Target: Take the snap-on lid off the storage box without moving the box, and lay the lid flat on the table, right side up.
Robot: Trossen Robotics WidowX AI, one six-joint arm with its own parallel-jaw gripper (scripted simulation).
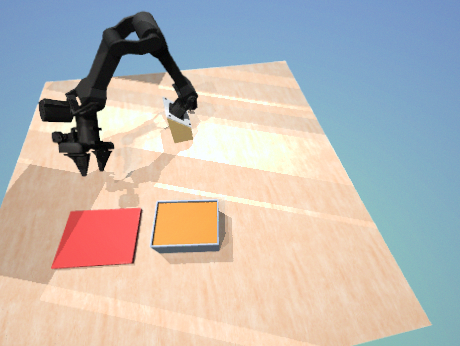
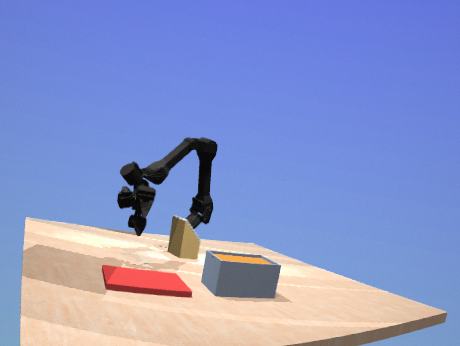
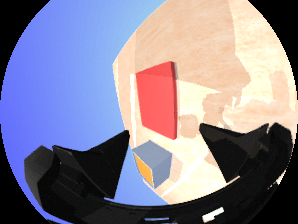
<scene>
My gripper [image 1: 93, 173] is open and holds nothing. Further things: a blue-grey box [image 2: 226, 274] and a red lid [image 1: 103, 237].
The blue-grey box is seen too in image 3 [image 3: 153, 162]. The red lid is seen too in image 2 [image 2: 131, 280] and in image 3 [image 3: 156, 87]. My gripper is seen too in image 2 [image 2: 141, 227] and in image 3 [image 3: 166, 130].
</scene>
